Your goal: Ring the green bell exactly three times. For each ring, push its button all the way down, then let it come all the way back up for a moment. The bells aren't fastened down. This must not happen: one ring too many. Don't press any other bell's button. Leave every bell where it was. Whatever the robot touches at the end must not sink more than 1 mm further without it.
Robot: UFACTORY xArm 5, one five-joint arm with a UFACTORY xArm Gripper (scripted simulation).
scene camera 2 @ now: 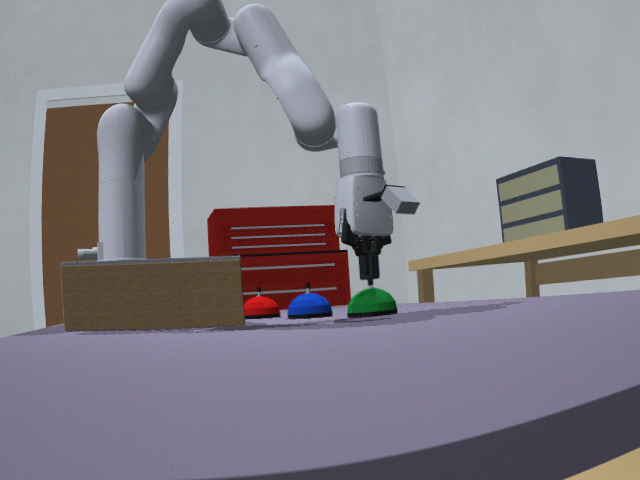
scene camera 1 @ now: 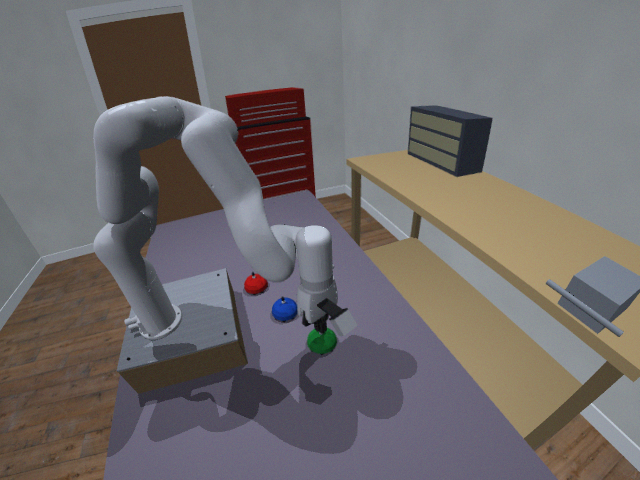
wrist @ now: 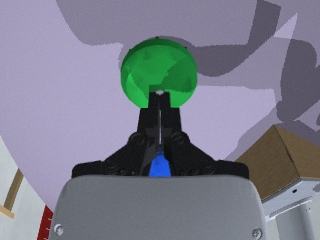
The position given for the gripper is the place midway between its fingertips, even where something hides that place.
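The gripper [scene camera 2: 369, 279] shares its scene with a blue bell [scene camera 2: 309, 305] and a green bell [scene camera 2: 372, 300]. The gripper [scene camera 1: 320, 329] shows again here, and the wrist view has both the gripper [wrist: 160, 105] and the green bell [wrist: 157, 65].
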